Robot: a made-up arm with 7 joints.
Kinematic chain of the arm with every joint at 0, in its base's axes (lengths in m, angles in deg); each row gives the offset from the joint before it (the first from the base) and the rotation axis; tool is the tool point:
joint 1: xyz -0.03 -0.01 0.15 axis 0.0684 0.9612 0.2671
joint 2: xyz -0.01 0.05 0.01 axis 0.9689 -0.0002 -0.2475
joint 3: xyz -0.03 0 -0.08 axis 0.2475 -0.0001 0.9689
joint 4: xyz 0.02 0.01 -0.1 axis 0.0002 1 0
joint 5: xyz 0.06 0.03 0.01 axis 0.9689 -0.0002 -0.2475
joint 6: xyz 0 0 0 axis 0.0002 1 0
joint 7: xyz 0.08 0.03 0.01 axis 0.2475 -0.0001 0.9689
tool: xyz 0 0 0.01
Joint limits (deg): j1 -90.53..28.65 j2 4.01..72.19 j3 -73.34..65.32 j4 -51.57..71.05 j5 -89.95..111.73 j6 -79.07..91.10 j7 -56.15..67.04
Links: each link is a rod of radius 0.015 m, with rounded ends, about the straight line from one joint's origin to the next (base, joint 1, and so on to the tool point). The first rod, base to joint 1, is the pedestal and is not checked.
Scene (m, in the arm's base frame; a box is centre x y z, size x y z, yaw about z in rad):
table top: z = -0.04
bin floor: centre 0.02 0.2 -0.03 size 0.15 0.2 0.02 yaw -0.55
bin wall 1: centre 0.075 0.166 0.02 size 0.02 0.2 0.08 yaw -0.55
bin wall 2: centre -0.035 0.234 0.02 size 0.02 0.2 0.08 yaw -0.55
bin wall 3: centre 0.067 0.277 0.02 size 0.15 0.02 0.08 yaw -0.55
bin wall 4: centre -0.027 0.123 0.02 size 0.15 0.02 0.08 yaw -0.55
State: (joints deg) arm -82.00 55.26 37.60 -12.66 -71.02 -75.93 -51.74
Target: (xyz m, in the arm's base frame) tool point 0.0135 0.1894 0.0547
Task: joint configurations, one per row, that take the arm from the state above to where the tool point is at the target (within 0.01 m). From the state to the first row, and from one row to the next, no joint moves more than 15 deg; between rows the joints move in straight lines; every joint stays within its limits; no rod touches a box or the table.
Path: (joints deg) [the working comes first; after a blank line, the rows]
Joints at the target: -75.51 30.58 65.32 -29.57 -50.20 -79.07 -51.46
Straight joint move there: clear.

1: -78.75 42.92 51.46 -21.11 -60.61 -77.50 -51.60
2: -75.51 30.58 65.32 -29.57 -50.20 -79.07 -51.46

